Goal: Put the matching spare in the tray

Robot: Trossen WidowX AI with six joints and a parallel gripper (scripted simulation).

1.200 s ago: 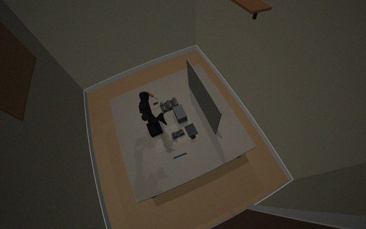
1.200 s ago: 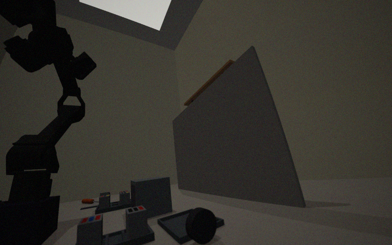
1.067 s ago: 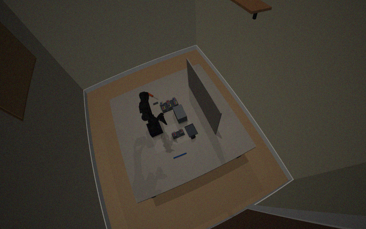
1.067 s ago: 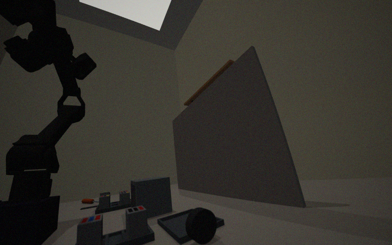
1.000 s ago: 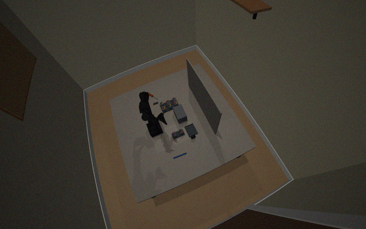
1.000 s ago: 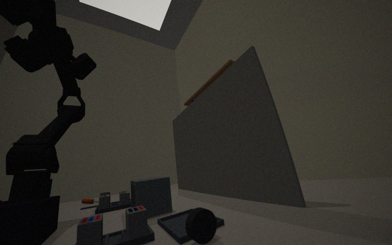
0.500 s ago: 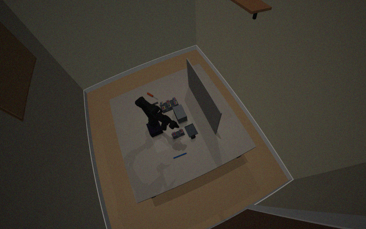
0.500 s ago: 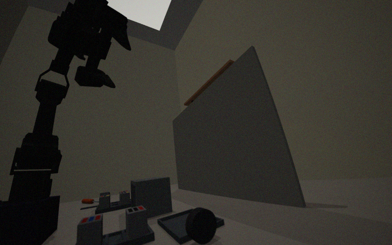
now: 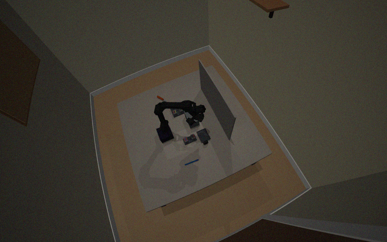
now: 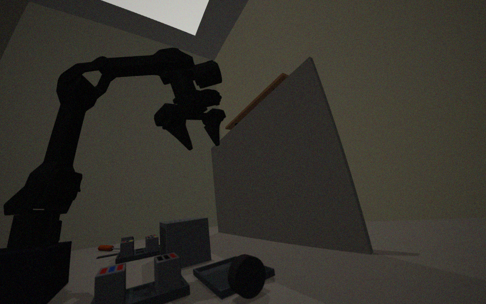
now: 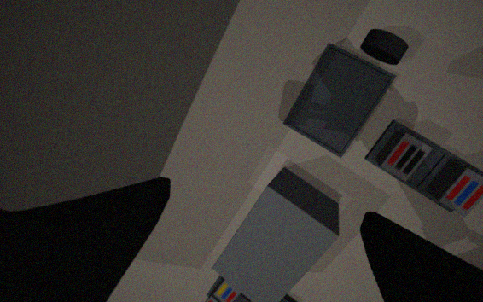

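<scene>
The rack lies 26 cm below my gripper tip, 14 cm behind it and 4 cm to the right of it. The rest, counted from my gripper tip: tall grey panel (23 cm ahead, 13 cm to the left, 4 cm below); then grey tray (26 cm below, 6 cm to the right); then grey mounted unit (21 cm below, 16 cm to the left, 2 cm behind).
</scene>
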